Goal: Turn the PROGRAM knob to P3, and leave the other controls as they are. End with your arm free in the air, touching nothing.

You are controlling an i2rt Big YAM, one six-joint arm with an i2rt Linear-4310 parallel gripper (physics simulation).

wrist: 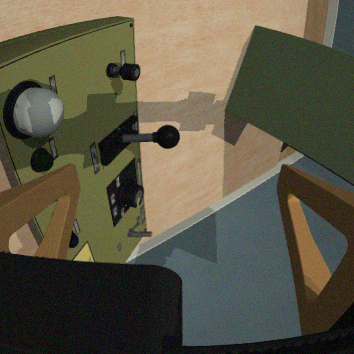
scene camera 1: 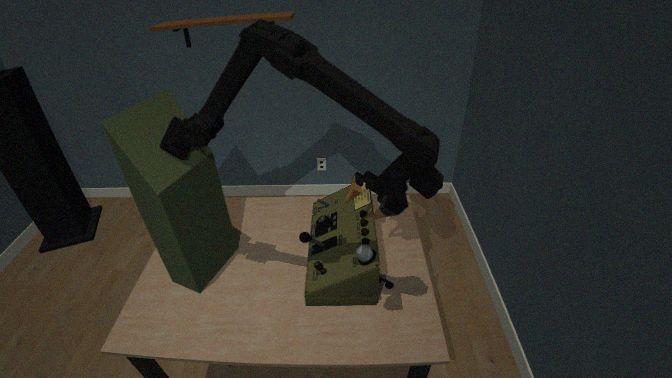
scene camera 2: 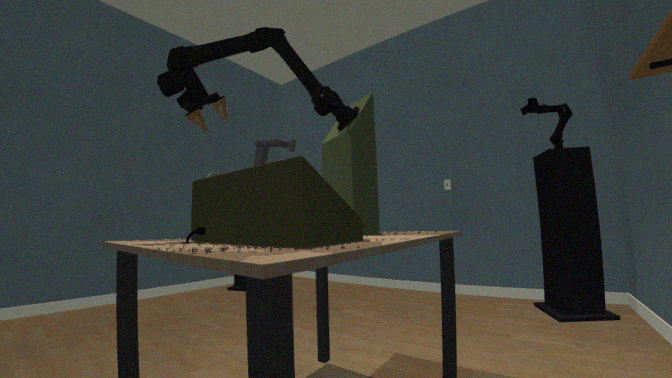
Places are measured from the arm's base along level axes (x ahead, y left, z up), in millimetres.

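Pixels of known places: gripper, between the fingertips: (wrist: 177, 175) (scene camera 1: 358, 210) (scene camera 2: 216, 125); arm's base, origin of its link: (scene camera 1: 177, 139) (scene camera 2: 349, 119).
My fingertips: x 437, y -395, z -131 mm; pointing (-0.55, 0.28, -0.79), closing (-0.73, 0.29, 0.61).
Ahead of a thing's pixels: the offset from my fingertips to its middle. "spot": to the spot under its first point.
The olive control box {333 mm down, 53 mm ahead, 224 mm left} (scene camera 1: 342, 295) (scene camera 2: 270, 205) (wrist: 80, 55) stands on the table. A black knob {288 mm down, 1 mm back, 311 mm left} (scene camera 1: 325, 221) (wrist: 131, 195) sits on a dark plate with small light marks; it seems to be the PROGRAM knob, but its lettering and pointer are too small to read. My gripper (scene camera 1: 361, 209) (scene camera 2: 216, 124) (wrist: 177, 175) is open and empty, in the air above the box, apart from the controls. In the wrist view the knob lies between the two fingers in the picture, nearer the left one, well beyond the tips.
A black ball-ended lever (scene camera 1: 305, 237) (wrist: 166, 136) sticks up beside the knob. A grey dome {spot: 186 mm down, 29 mm ahead, 6 mm left} (scene camera 1: 365, 253) (wrist: 38, 112), a black knob {274 mm down, 100 mm back, 92 mm left} (scene camera 1: 320, 267) (wrist: 130, 71) and a row of small dark controls {spot: 211 mm down, 102 mm ahead, 163 mm left} (scene camera 1: 364, 222) are on the panel. A green pedestal (scene camera 1: 195, 225) (scene camera 2: 365, 175) (wrist: 295, 95) carries my arm.
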